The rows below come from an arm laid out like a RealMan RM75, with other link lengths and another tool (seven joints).
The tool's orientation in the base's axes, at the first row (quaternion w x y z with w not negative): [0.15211, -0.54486, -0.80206, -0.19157]
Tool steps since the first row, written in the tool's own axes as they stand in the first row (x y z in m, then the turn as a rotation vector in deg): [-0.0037, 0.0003, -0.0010, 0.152, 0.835, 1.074]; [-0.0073, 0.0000, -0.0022, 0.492, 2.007, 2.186]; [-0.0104, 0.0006, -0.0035, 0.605, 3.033, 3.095]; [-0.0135, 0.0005, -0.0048, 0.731, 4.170, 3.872]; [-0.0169, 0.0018, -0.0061, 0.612, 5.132, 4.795]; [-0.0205, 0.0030, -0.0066, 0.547, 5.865, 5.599]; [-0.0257, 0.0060, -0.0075, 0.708, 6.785, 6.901]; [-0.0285, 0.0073, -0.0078, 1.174, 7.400, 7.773]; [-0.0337, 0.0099, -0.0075, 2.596, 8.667, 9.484]
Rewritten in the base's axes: [0.0016, -0.0034, -0.0008, 0.686, 0.910, -0.758]; [0.0027, -0.0070, -0.0014, 1.617, 2.103, -1.418]; [0.0044, -0.0099, -0.0015, 2.501, 2.967, -2.021]; [0.0055, -0.0131, -0.0018, 3.488, 3.816, -2.487]; [0.0080, -0.0161, -0.0020, 4.395, 4.476, -3.218]; [0.0104, -0.0188, -0.0030, 5.074, 5.047, -3.851]; [0.0151, -0.0225, -0.0042, 5.828, 6.101, -4.794]; [0.0173, -0.0245, -0.0050, 6.202, 7.098, -5.264]; [0.0216, -0.0277, -0.0073, 6.811, 9.489, -5.947]
